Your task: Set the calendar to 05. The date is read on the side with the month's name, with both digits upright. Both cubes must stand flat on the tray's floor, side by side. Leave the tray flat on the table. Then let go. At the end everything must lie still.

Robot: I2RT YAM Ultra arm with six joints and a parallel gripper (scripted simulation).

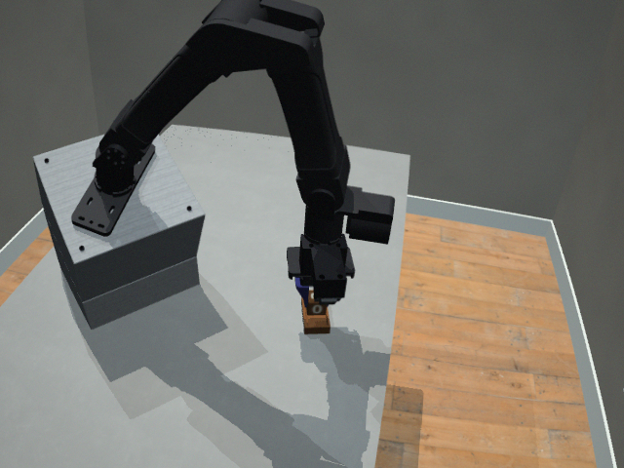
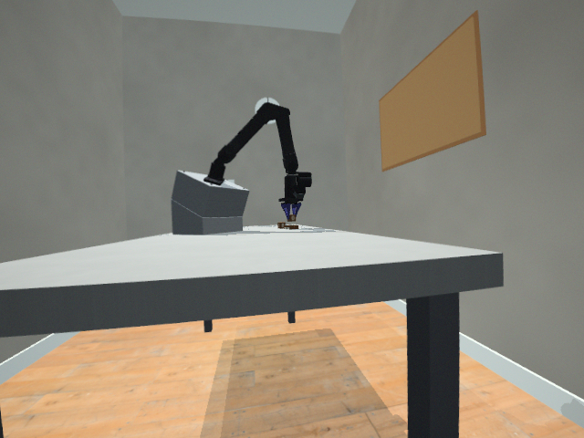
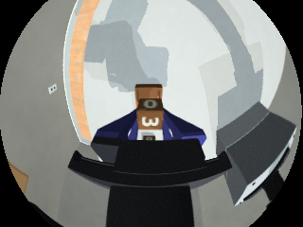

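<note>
Now: hand 10 mm to the right of the brown tray and 50 mm above it. Round my hand: brown wooden cube: right at my hand.
</note>
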